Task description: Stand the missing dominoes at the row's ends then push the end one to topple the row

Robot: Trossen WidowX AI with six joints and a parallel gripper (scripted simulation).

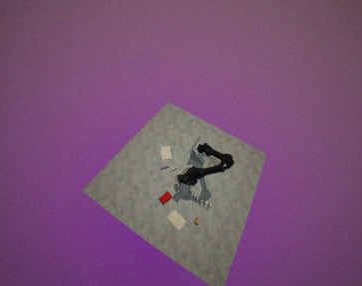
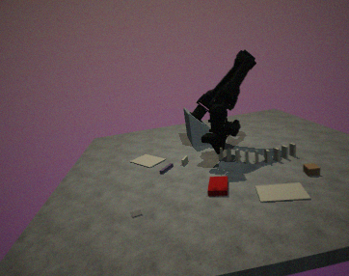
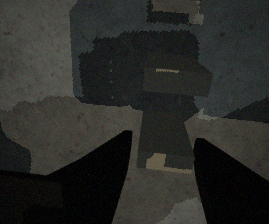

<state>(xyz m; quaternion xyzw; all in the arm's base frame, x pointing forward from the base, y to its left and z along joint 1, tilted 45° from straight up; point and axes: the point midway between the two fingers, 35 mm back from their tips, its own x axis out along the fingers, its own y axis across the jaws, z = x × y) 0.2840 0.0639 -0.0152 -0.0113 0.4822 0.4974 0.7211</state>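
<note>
My gripper tip is 230 mm to the left of the purple piece and 20 mm above it. The rest, counted from my gripper tip: red block 230 mm ahead, 80 mm to the right, 20 mm below; then white sheet 330 mm ahead, 80 mm to the left, 30 mm below; then pale flat sheet 130 mm behind, 310 mm to the right, 30 mm below.
</note>
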